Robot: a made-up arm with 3 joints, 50 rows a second.
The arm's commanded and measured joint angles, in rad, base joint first. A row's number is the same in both.
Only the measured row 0 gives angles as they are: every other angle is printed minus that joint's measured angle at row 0.
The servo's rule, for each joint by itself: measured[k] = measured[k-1] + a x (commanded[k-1-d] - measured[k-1]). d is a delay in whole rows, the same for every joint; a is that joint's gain. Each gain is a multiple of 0.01, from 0.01 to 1. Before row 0 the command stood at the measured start. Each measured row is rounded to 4 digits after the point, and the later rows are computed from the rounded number. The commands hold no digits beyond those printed.
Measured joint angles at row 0:
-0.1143 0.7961 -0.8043
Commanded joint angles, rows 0 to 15:
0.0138 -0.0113 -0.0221
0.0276 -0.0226 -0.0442
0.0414 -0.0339 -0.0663
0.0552 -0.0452 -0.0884
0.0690 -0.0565 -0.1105
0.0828 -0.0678 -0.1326
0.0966 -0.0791 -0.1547
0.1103 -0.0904 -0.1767
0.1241 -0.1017 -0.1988
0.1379 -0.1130 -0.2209
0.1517 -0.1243 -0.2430
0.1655 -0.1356 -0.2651
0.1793 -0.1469 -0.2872
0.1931 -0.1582 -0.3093
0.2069 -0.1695 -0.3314
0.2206 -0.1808 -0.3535
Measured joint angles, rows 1 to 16:
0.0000 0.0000 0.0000
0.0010 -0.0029 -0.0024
0.0029 -0.0080 -0.0070
0.0056 -0.0147 -0.0135
0.0091 -0.0226 -0.0217
0.0133 -0.0314 -0.0315
0.0182 -0.0409 -0.0426
0.0237 -0.0508 -0.0549
0.0298 -0.0611 -0.0683
0.0364 -0.0717 -0.0827
0.0435 -0.0824 -0.0979
0.0511 -0.0933 -0.1139
0.0591 -0.1043 -0.1305
0.0675 -0.1154 -0.1477
0.0763 -0.1265 -0.1655
0.0854 -0.1377 -0.1837
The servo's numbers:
d 1
a 0.07 0.26 0.11

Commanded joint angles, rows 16 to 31:
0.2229 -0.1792 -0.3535
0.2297 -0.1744 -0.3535
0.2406 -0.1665 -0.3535
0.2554 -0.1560 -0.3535
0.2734 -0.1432 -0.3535
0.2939 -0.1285 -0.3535
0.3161 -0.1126 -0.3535
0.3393 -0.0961 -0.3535
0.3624 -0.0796 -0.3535
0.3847 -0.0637 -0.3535
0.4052 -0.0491 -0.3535
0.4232 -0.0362 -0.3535
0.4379 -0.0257 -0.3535
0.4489 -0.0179 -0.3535
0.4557 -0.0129 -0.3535
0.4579 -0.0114 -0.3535
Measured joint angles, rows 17 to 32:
0.0949 -0.1489 -0.2024
0.1039 -0.1568 -0.2190
0.1127 -0.1614 -0.2338
0.1217 -0.1627 -0.2470
0.1311 -0.1610 -0.2587
0.1411 -0.1564 -0.2691
0.1518 -0.1491 -0.2784
0.1633 -0.1396 -0.2867
0.1756 -0.1283 -0.2940
0.1887 -0.1156 -0.3005
0.2024 -0.1021 -0.3063
0.2166 -0.0883 -0.3115
0.2311 -0.0748 -0.3161
0.2456 -0.0620 -0.3202
0.2598 -0.0505 -0.3239
0.2735 -0.0407 -0.3272

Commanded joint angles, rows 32 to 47:
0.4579 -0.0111 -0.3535
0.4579 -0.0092 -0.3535
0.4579 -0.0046 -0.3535
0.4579 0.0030 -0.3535
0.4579 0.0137 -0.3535
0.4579 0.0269 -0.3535
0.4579 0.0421 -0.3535
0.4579 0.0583 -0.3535
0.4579 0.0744 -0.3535
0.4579 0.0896 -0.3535
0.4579 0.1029 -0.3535
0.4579 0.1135 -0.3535
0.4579 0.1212 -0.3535
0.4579 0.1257 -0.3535
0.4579 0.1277 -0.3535
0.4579 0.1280 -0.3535
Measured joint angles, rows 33 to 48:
0.2864 -0.0331 -0.3301
0.2984 -0.0274 -0.3327
0.3096 -0.0227 -0.3350
0.3200 -0.0180 -0.3370
0.3297 -0.0125 -0.3388
0.3387 -0.0057 -0.3404
0.3470 0.0028 -0.3418
0.3548 0.0130 -0.3431
0.3620 0.0248 -0.3442
0.3687 0.0377 -0.3452
0.3749 0.0512 -0.3461
0.3807 0.0646 -0.3469
0.3861 0.0773 -0.3476
0.3911 0.0887 -0.3482
0.3958 0.0983 -0.3488
0.4001 0.1059 -0.3493

